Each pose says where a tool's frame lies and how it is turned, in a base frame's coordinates. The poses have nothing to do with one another.
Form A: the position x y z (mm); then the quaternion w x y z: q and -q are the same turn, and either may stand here.
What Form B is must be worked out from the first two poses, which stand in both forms.
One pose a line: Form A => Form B
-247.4 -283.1 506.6 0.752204 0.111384 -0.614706 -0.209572 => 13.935 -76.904 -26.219 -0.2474 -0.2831 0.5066
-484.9 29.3 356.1 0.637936 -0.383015 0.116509 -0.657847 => -50.096 15.239 -86.043 -0.4849 0.0293 0.3561
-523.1 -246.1 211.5 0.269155 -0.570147 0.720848 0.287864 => -88.072 111.351 44.467 -0.5231 -0.2461 0.2115
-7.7 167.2 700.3 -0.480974 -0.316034 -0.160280 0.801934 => 44.158 22.395 -112.050 -0.0077 0.1672 0.7003
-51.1 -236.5 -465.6 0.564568 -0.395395 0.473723 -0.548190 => -53.296 63.854 -73.892 -0.0511 -0.2365 -0.4656
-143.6 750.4 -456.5 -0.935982 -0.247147 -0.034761 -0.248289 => 28.941 4.071 29.075 -0.1436 0.7504 -0.4565
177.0 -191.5 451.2 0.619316 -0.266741 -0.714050 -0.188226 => -35.152 -94.099 -24.805 0.1770 -0.1915 0.4512
